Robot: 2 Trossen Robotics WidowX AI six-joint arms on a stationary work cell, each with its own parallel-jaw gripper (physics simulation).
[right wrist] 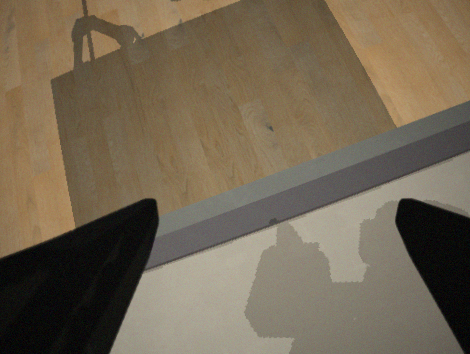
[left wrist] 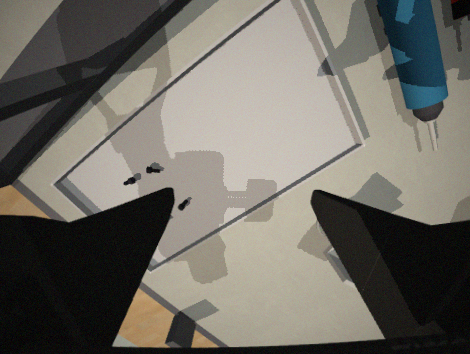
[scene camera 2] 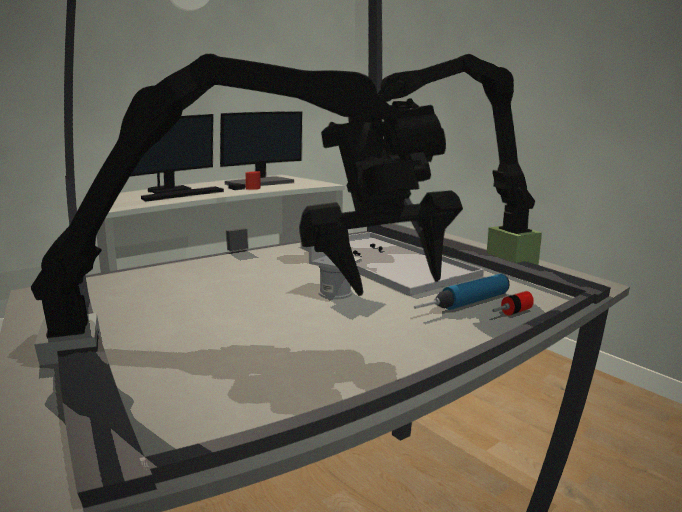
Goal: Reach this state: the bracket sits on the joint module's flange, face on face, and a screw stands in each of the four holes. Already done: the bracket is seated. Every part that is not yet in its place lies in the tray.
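Frame: origin at the left arm's base, x ahead, y left, z up, level; millimetres.
Where they show: left gripper, fingertip midpoint: (left wrist: 244, 195); right gripper, fingertip midpoint: (right wrist: 276, 210) (scene camera 2: 400, 287); left arm's base, origin of the base link: (scene camera 2: 515, 229); right arm's base, origin of the base link: (scene camera 2: 67, 327).
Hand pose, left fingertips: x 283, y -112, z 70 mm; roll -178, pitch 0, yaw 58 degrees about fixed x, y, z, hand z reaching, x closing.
Observation:
Each offset is from my left fingertips to the centre of the thing.
Black screws lie in the tray @[dx -9, dy -51, dz -146 mm] (scene camera 2: 465, 275) (left wrist: 260, 90): one screw (scene camera 2: 372, 245) (left wrist: 153, 170), another @[dx -42, dy -165, dz -146 mm] (left wrist: 131, 180), and a third @[dx +32, dy -116, dz -146 mm] (left wrist: 185, 203) nearer my finger. A dark speck beside that finger may be another. The joint module @[dx +199, dy +87, dz -122 mm] (scene camera 2: 328, 286) stands upright on the table. The grey bracket @[dx +199, dy +87, dz -72 mm] (scene camera 2: 315, 256) (left wrist: 341, 265) sits on it, mostly hidden behind fingers; its holes do not show. My left gripper (left wrist: 244, 195) is open and empty above the tray's near edge; its fingers are hidden in the scene view. My right gripper (scene camera 2: 398, 286) (right wrist: 276, 210) is open and empty.
A blue screwdriver @[dx +23, dy +255, dz -134 mm] (scene camera 2: 479, 290) (left wrist: 417, 55) and a red driver @[dx -18, dy +339, dz -137 mm] (scene camera 2: 517, 303) (left wrist: 461, 7) lie beside the tray. A dark block @[dx +276, dy -292, dz -123 mm] (scene camera 2: 236, 240) (left wrist: 181, 329) is by the table's far edge. The right arm crosses in front of the left arm's wrist in the scene view.

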